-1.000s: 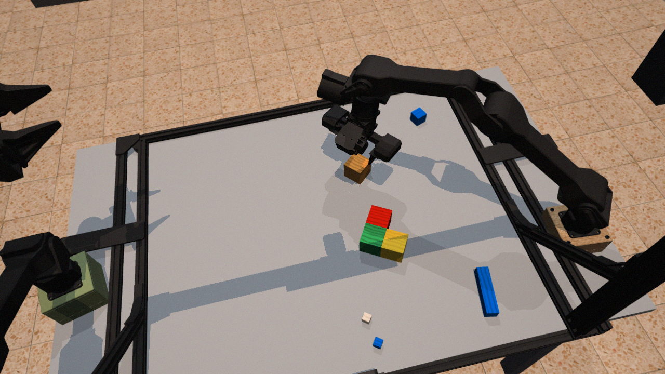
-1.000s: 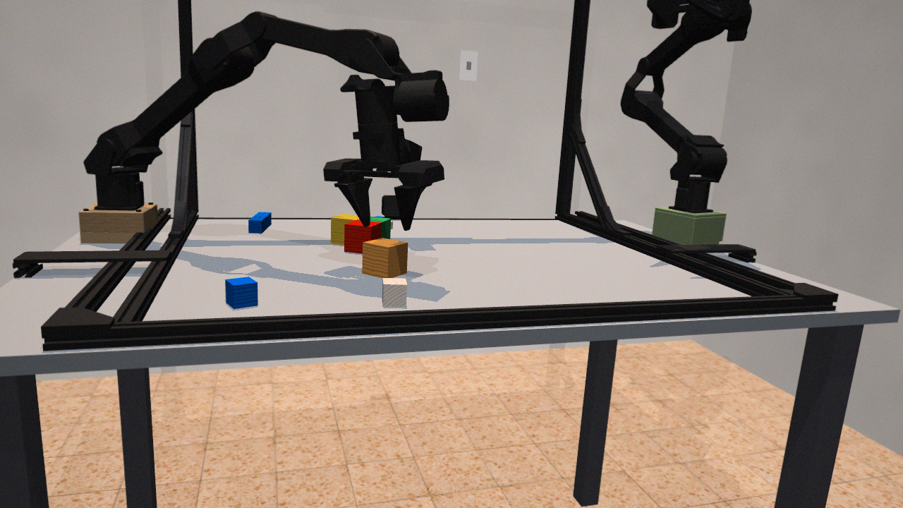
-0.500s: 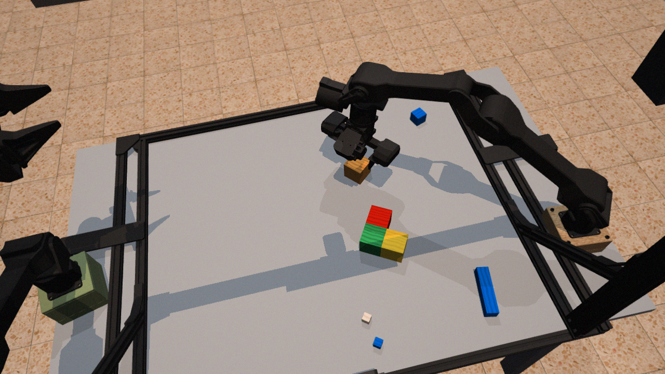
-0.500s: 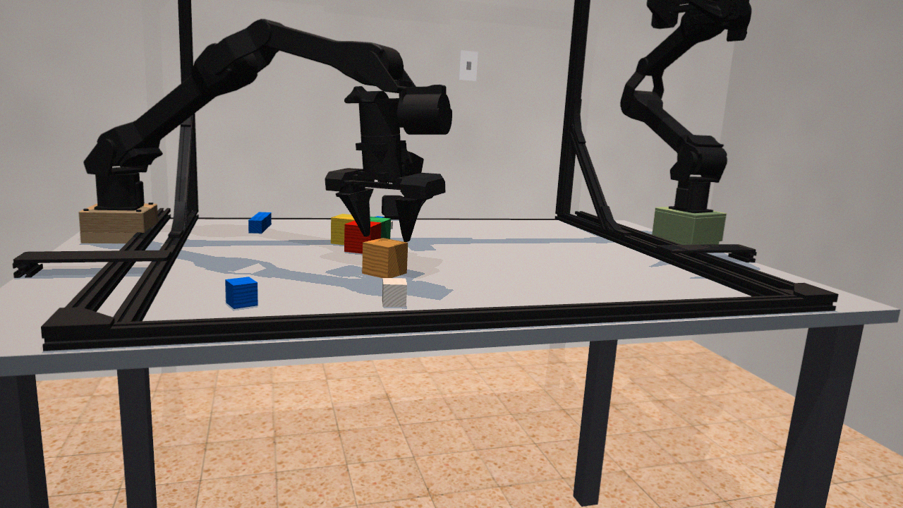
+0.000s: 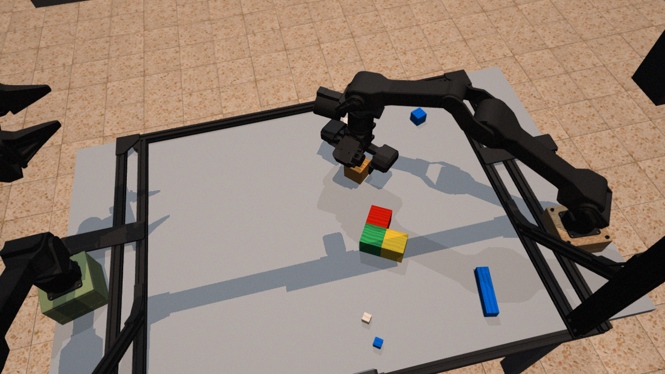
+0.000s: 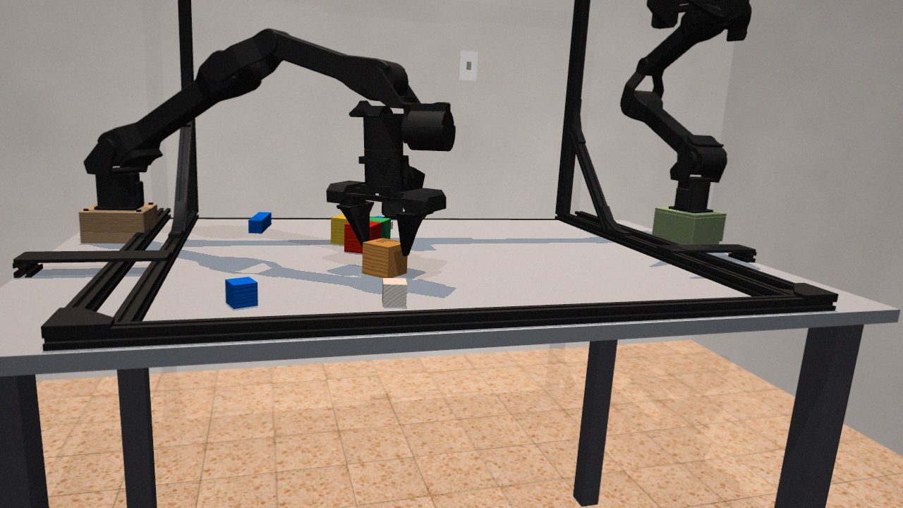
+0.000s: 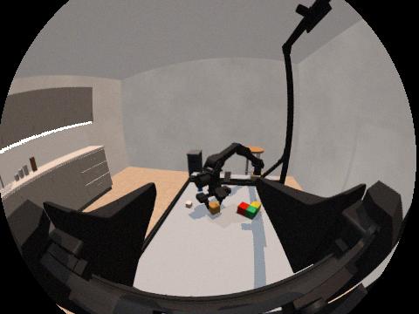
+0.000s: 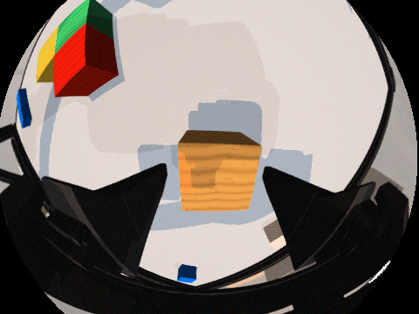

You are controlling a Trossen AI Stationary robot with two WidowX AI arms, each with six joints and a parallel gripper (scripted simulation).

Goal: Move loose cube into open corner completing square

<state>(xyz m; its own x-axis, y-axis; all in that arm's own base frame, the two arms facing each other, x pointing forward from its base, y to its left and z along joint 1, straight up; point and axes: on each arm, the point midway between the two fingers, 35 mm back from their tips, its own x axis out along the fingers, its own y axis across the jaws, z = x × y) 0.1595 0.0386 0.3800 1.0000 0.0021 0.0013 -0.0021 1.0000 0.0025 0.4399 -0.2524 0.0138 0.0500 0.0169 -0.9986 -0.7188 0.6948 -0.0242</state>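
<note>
The long blue block is 35 cm behind my right hand, 22 cm to the right of it and 6 cm below it.
</note>
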